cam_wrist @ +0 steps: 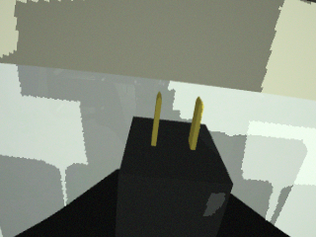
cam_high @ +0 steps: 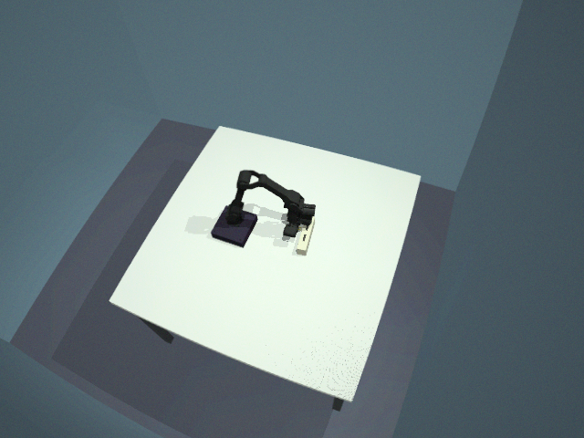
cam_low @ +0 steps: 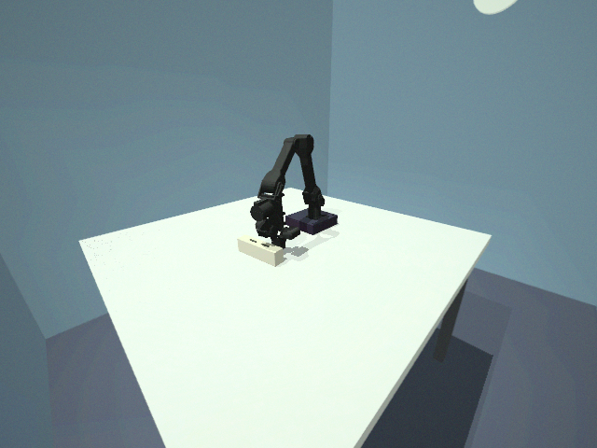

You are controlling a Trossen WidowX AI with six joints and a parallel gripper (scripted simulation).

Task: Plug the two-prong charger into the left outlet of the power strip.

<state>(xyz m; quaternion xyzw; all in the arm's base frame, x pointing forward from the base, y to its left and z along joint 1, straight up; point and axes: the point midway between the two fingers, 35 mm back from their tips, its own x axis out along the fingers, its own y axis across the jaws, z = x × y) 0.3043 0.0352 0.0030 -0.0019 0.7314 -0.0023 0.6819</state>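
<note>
Right now my gripper tip is 20 mm short of the two-prong charger and 10 mm below it.
</note>
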